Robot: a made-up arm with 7 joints.
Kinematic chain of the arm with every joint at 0, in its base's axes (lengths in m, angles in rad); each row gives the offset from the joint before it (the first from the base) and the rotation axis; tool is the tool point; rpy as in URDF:
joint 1: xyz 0 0 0.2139 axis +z
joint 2: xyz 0 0 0 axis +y
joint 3: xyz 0 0 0.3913 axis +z
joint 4: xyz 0.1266 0 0 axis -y
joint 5: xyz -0.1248 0 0.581 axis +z
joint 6: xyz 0 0 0 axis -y
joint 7: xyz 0.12 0 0 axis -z
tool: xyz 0 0 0 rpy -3.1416 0 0
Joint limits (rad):
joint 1: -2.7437..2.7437
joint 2: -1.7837..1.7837
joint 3: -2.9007..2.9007
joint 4: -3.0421..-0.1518
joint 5: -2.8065..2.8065
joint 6: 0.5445..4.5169
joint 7: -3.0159..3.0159
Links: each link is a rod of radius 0.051 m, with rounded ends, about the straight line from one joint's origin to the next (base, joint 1, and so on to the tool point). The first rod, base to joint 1, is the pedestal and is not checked.
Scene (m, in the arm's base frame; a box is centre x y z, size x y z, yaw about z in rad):
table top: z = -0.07
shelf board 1: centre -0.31 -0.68 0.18 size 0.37 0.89 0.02 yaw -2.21
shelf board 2: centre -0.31 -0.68 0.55 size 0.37 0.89 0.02 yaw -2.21
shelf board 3: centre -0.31 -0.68 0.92 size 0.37 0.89 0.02 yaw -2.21
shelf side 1: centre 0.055 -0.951 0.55 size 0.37 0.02 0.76 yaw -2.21
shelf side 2: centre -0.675 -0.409 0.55 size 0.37 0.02 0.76 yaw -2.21
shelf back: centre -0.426 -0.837 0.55 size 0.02 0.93 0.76 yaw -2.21
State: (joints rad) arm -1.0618 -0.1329 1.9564 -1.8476 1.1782 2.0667 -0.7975
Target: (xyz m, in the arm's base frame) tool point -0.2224 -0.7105 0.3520
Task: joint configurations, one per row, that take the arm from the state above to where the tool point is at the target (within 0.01 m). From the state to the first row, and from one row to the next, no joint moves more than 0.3 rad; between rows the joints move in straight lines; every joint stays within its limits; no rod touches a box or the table.
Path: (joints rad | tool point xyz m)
1: -1.2522 -0.2772 1.7057 -2.0657 1.2363 2.1800 -0.7975 | 0.7261 0.3398 0.3930
2: -1.4426 -0.4216 1.4551 -2.2838 1.2945 2.2933 -0.7975 | 0.7258 -0.0277 0.3370
3: -1.6330 -0.5659 1.2044 -2.5020 1.3526 2.4066 -0.7975 | 0.5445 -0.3242 0.3347
4: -1.8234 -0.7103 0.9537 -2.7201 1.4108 2.5199 -0.7975 | 0.2618 -0.4629 0.3516
5: -2.0138 -0.8546 0.7031 -2.9382 1.4689 2.6332 -0.7975 | -0.0144 -0.4308 0.3520
6: -2.1403 -0.5932 0.6723 -2.7037 1.4030 2.5083 -0.7975 | -0.0387 -0.5351 0.3636
7: -2.2668 -0.3319 0.6415 -2.4691 1.3370 2.3834 -0.7975 | -0.1080 -0.6331 0.3656
8: -2.3933 -0.0705 0.6107 -2.2346 1.2711 2.2585 -0.7975 | -0.2224 -0.7105 0.3520

